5 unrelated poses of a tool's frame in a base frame.
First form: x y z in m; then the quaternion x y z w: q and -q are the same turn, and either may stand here.
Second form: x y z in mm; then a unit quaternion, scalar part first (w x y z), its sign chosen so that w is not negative. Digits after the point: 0 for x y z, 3 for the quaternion.
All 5 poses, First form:
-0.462 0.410 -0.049 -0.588 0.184 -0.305 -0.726
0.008 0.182 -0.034 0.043 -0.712 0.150 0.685
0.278 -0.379 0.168 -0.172 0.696 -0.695 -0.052
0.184 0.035 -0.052 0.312 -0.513 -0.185 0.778
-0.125 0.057 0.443 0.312 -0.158 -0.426 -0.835
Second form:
-462 410 -49 0.726 0.588 -0.184 0.305
8 182 -34 0.685 0.043 -0.712 0.150
278 -379 168 0.052 0.172 -0.696 0.695
184 35 -52 0.778 0.312 -0.513 -0.185
-125 57 443 0.835 -0.312 0.158 0.426

